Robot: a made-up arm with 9 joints. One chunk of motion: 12 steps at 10 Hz.
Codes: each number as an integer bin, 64 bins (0 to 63) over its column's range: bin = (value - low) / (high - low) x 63, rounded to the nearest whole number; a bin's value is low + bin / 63 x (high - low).
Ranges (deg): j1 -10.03..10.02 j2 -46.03..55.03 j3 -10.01..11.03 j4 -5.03..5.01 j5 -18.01..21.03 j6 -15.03..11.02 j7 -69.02..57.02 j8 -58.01..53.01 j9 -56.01..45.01
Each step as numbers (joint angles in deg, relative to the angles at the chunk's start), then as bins.
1 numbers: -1.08 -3.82 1.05 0.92 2.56 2.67 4.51 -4.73 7.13
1 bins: 28 26 33 37 33 43 37 30 39
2 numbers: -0.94 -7.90 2.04 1.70 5.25 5.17 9.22 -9.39 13.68
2 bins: 29 24 36 42 38 49 39 28 43
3 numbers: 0.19 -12.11 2.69 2.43 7.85 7.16 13.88 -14.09 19.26
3 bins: 32 21 38 47 42 54 41 25 47
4 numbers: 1.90 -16.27 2.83 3.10 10.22 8.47 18.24 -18.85 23.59
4 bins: 37 19 38 51 46 57 44 22 50
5 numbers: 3.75 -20.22 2.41 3.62 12.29 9.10 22.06 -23.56 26.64
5 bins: 43 16 37 54 49 58 46 20 52
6 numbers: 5.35 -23.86 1.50 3.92 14.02 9.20 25.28 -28.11 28.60
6 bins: 48 14 34 56 52 59 47 17 53
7 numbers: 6.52 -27.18 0.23 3.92 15.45 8.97 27.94 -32.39 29.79
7 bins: 52 12 31 56 54 58 48 15 54
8 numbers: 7.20 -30.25 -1.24 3.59 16.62 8.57 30.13 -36.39 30.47
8 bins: 54 10 26 54 56 57 50 12 54
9 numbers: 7.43 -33.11 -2.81 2.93 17.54 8.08 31.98 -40.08 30.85
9 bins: 55 8 22 50 57 56 50 10 54
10 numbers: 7.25 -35.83 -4.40 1.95 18.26 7.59 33.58 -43.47 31.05
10 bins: 54 6 17 44 59 55 51 8 54
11 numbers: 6.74 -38.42 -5.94 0.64 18.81 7.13 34.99 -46.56 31.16
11 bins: 53 5 12 36 59 54 52 6 54
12 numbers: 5.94 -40.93 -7.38 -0.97 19.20 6.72 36.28 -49.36 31.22
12 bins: 50 3 8 25 60 53 53 5 54
